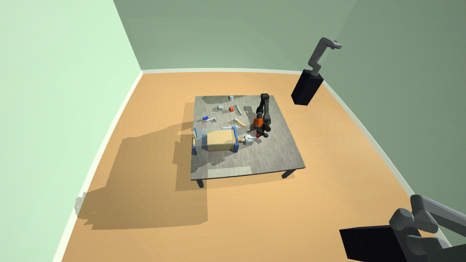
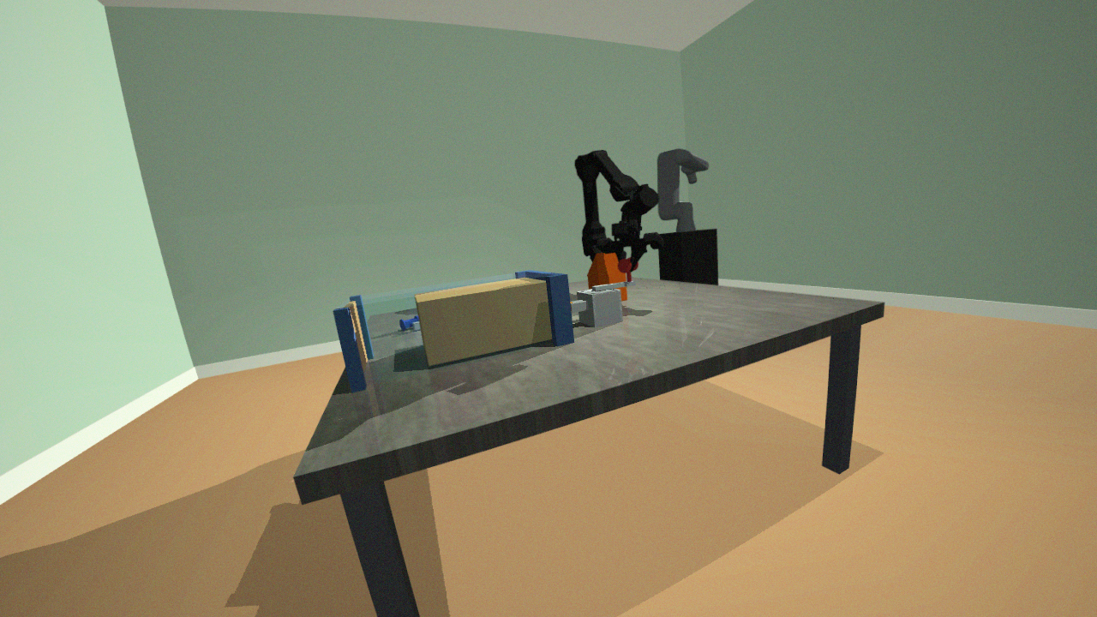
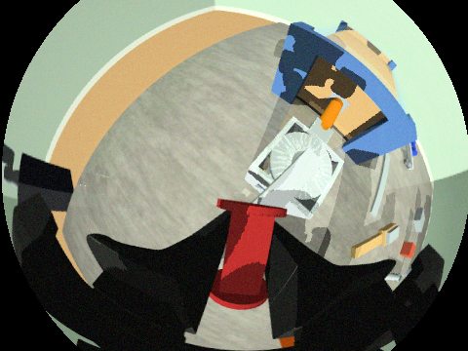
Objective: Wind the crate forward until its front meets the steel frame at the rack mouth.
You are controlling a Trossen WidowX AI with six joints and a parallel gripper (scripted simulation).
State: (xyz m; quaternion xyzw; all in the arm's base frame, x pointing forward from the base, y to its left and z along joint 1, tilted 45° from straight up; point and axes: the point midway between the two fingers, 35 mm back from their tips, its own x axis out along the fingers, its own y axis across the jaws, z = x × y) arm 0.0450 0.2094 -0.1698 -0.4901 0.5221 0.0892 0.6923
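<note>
The grey winch is 10 cm below my gripper tip, 7 cm ahead of it and 2 cm to the right of it. Round my gripper tip: tan-handled tool 31 cm to the right, 18 cm ahead, 11 cm below; red knob 1 cm to the right, 1 cm behind; grey bar 31 cm ahead, 22 cm to the right, 13 cm below.
</note>
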